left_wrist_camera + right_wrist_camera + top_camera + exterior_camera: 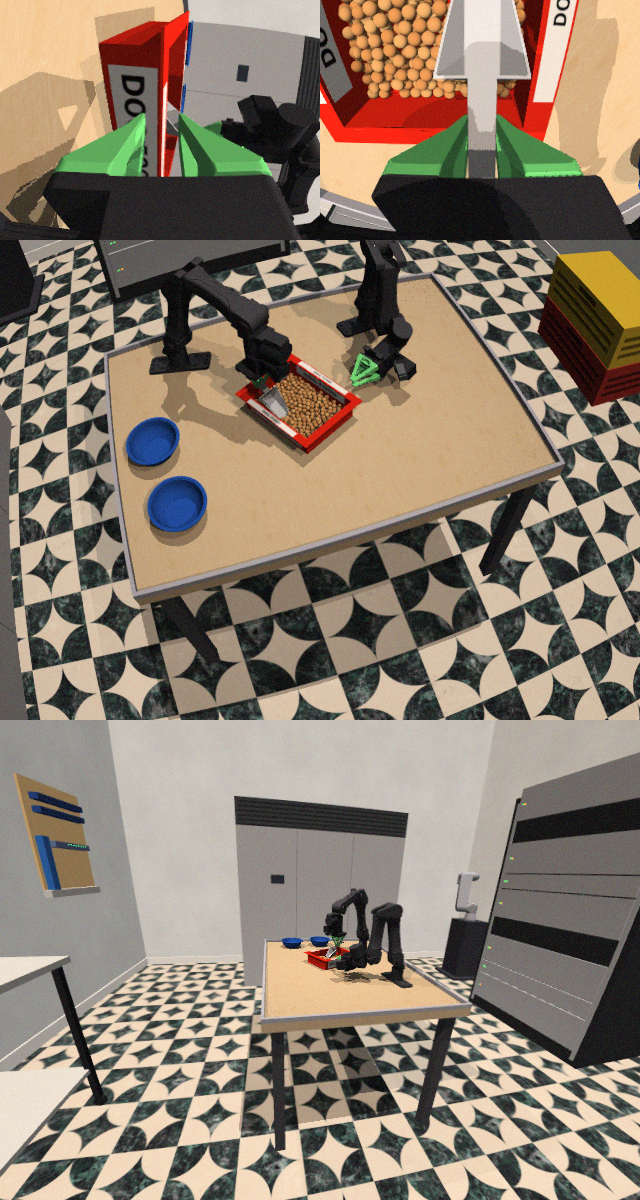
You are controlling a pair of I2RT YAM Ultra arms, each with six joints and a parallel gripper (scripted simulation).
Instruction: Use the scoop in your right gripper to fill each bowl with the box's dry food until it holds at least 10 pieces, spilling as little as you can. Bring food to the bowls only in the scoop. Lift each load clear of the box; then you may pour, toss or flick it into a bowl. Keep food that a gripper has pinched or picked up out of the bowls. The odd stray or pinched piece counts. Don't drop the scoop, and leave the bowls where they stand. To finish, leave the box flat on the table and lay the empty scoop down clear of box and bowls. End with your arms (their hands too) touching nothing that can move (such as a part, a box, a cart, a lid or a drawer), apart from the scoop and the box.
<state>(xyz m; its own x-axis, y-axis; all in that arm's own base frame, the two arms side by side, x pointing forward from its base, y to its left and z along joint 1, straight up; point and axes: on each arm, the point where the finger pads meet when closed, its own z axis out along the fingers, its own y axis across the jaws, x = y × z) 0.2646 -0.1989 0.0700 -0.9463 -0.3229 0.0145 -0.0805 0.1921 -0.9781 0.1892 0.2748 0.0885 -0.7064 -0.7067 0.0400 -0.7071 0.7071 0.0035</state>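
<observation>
The grey metal scoop lies 3 cm ahead of my right hand, 2 cm to the left of it and 3 cm below it.
</observation>
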